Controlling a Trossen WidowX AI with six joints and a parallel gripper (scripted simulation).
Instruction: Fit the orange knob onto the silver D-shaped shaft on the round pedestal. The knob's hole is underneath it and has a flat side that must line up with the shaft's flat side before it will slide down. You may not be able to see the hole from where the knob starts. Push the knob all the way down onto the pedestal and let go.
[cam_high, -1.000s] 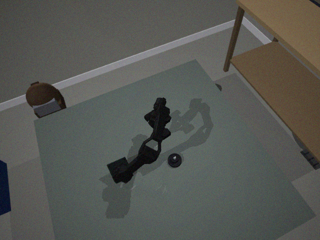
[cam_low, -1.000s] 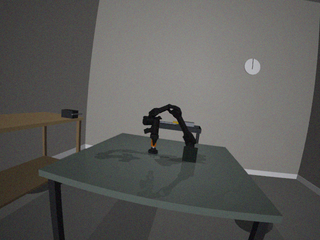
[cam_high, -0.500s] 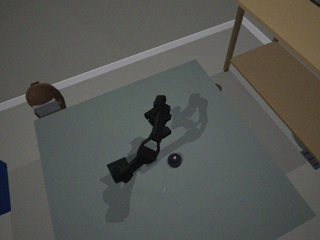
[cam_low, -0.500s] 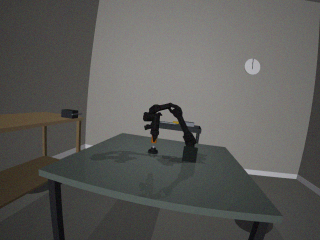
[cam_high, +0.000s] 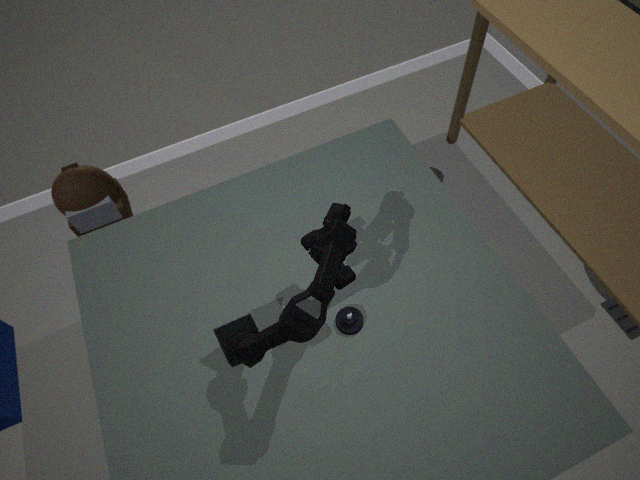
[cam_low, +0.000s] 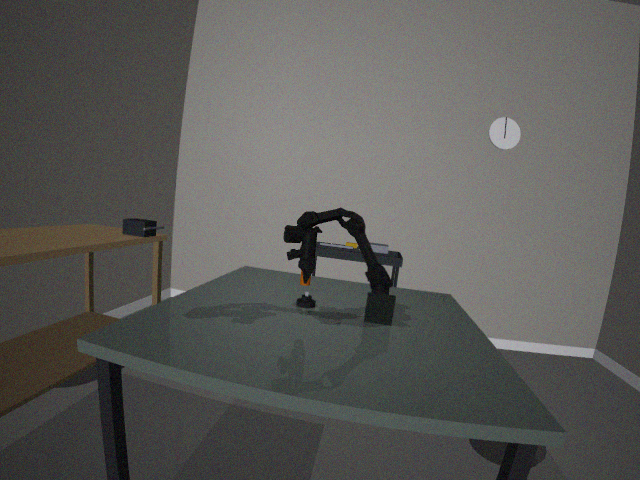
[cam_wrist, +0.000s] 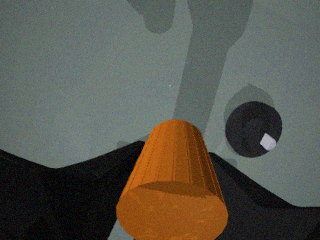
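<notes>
The dark round pedestal lies 10 mm behind my gripper tip, 120 mm to the right of it and 100 mm below it. Round my gripper tip: orange knob 30 mm above.
</notes>
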